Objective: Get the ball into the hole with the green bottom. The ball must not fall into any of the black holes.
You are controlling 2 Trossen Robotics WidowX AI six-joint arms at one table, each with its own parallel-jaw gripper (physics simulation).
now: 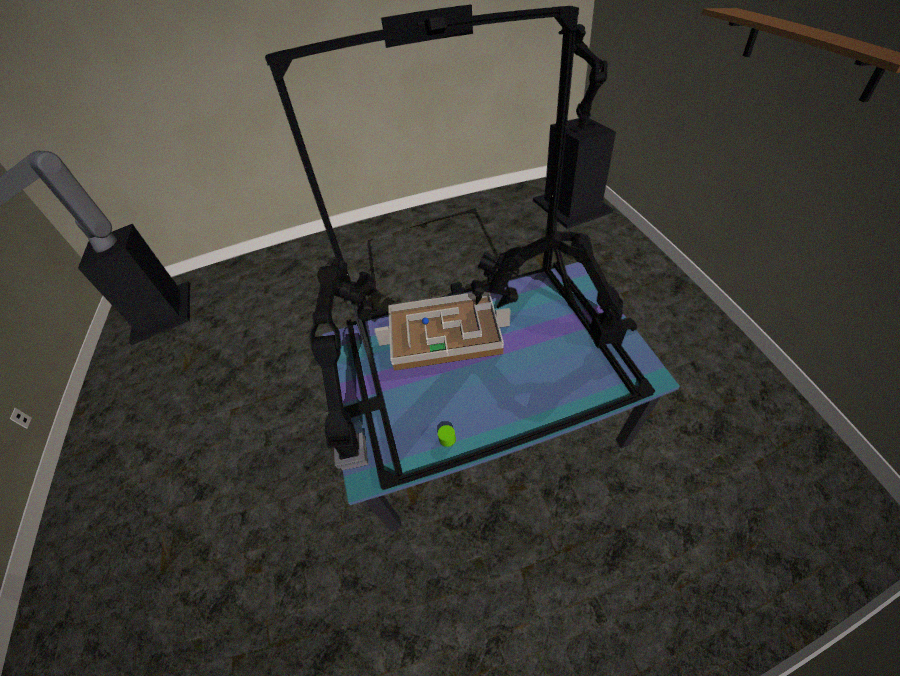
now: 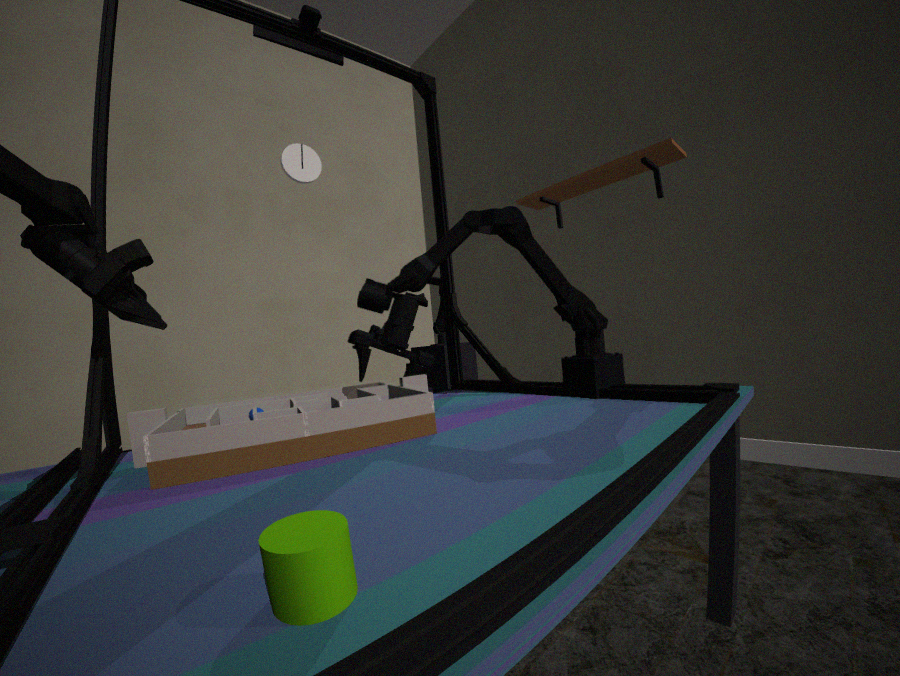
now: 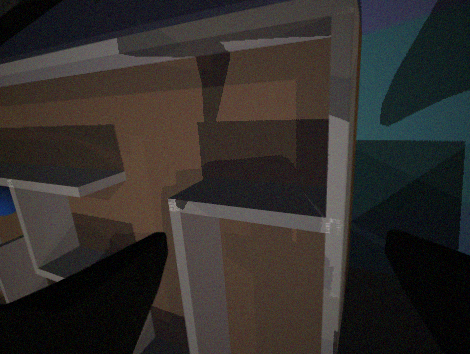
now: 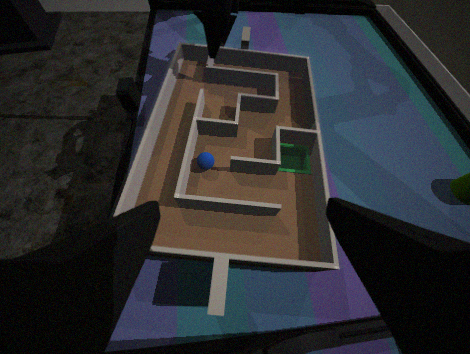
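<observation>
The wooden maze box with pale walls (image 1: 447, 357) (image 2: 291, 443) (image 3: 339, 165) (image 4: 245, 259) rests on the table. The blue ball (image 1: 425, 320) (image 2: 256, 413) (image 3: 6, 201) (image 4: 205, 160) is inside, in the corridor beside a long inner wall. The green-bottomed hole (image 1: 437, 347) (image 4: 295, 159) lies against one long outer wall. I cannot make out black holes clearly. My left gripper (image 1: 490, 301) (image 2: 381, 378) (image 3: 274, 241) is open and empty above the box's right end, its fingers on either side of the end wall. My right gripper (image 1: 387, 302) (image 4: 243, 207) is open and empty, above and beyond the left end.
A flat pale handle (image 1: 382, 335) (image 4: 218, 285) sticks out at the left end, another handle (image 1: 503, 317) (image 4: 245, 37) at the right end. A lime green cylinder (image 1: 445, 435) (image 2: 309, 567) stands near the table's front edge. Black frame beams (image 1: 509, 446) border the table.
</observation>
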